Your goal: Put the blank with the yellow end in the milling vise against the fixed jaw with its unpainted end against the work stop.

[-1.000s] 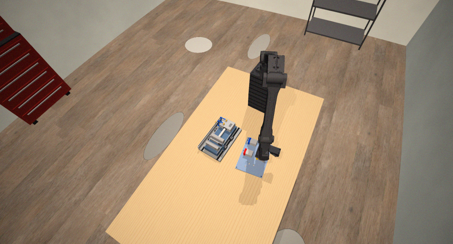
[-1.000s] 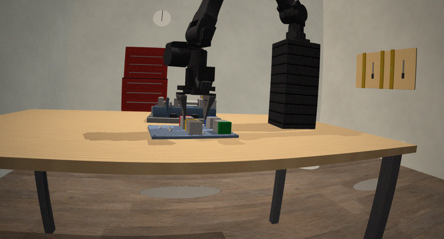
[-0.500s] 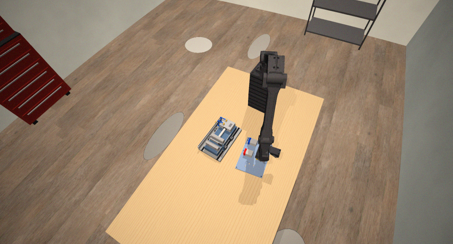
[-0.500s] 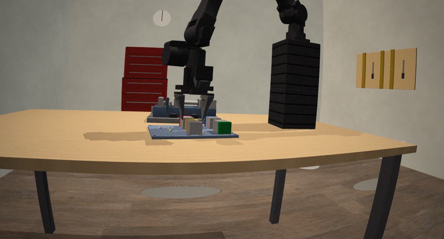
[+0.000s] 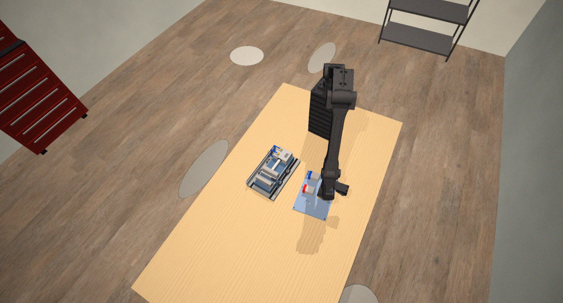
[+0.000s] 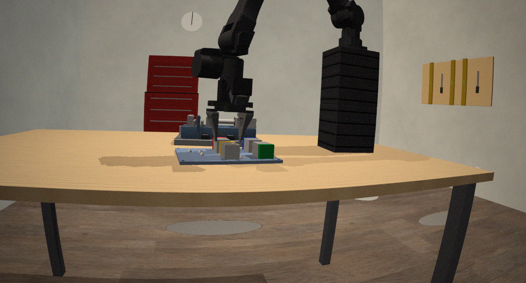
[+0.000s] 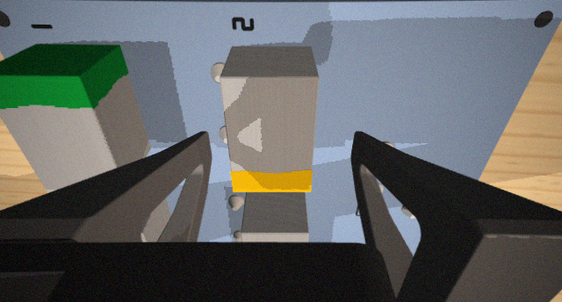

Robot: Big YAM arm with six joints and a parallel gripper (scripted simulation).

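Right now my hand is 3 cm above the yellow-ended blank. The rest, counted from my hand: red-ended blank 9 cm to the right, 3 cm below, 2 cm ahead; then blue plate 5 cm to the right, 5 cm below, 1 cm ahead; then green-ended blank 9 cm behind, 3 cm below, 2 cm to the right.
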